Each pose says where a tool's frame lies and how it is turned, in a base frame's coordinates. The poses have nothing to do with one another.
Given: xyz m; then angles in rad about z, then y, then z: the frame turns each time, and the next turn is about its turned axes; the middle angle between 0 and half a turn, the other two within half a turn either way.
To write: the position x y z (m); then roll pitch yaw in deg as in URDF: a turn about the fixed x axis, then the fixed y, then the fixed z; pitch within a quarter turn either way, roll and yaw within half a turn. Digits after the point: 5 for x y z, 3 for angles.
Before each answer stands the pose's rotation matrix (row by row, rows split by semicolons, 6 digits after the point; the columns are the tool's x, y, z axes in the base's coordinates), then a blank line. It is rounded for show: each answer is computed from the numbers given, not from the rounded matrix.
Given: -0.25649, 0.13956, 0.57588, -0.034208, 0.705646, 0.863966
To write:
0.520057 -0.556279 0.648146; 0.743072 0.668844 -0.022180; -0.421170 0.493155 0.761193

-0.25649, 0.13956, 0.57588, 32.938, 24.908, 55.013
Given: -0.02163, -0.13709, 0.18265, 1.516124, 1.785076, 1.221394
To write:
-0.942152 -0.330907 0.053395; -0.021344 0.218204 0.975670; -0.334507 0.918089 -0.212644

-0.02163, -0.13709, 0.18265, 103.041, 19.543, -178.702
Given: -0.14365, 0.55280, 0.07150, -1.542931, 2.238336, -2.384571
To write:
-0.673956 -0.738448 0.021881; -0.468942 0.404725 -0.785042; 0.570857 -0.539345 -0.619056

-0.14365, 0.55280, 0.07150, -138.936, -34.810, -145.170
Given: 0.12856, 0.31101, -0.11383, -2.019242, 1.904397, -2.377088
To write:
-0.726202 -0.552094 -0.409663; 0.087146 0.517157 -0.851443; 0.681936 -0.654019 -0.327447

0.12856, 0.31101, -0.11383, -116.596, -42.995, 173.157
